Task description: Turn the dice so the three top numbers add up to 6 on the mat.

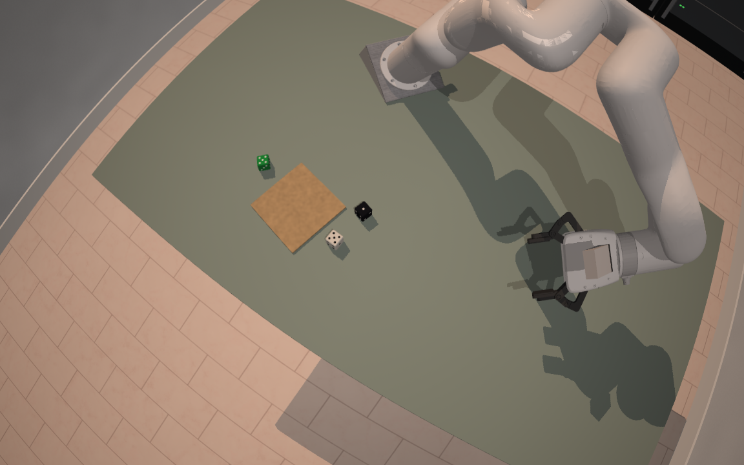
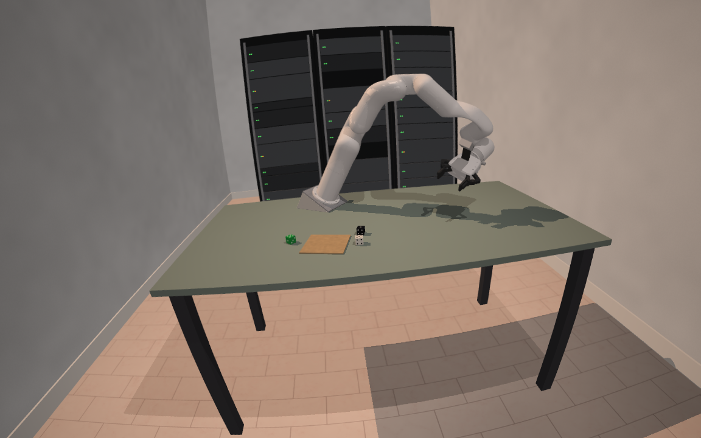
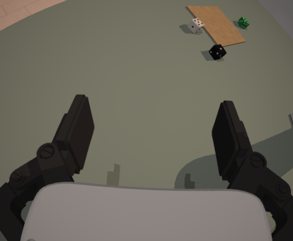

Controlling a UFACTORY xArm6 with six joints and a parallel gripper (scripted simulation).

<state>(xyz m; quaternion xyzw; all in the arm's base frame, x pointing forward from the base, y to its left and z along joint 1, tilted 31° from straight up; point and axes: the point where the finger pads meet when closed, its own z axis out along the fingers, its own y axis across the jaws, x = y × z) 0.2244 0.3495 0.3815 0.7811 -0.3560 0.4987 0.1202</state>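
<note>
The green die is 55 cm to the right of my hand, 14 cm below it and 12 cm ahead of it. From my hand the other things lie so: white die (32 cm to the right, 15 cm ahead, 14 cm below); black die (32 cm to the right, 14 cm below, 7 cm ahead); brown mat (43 cm to the right, 16 cm below, 14 cm ahead).
</note>
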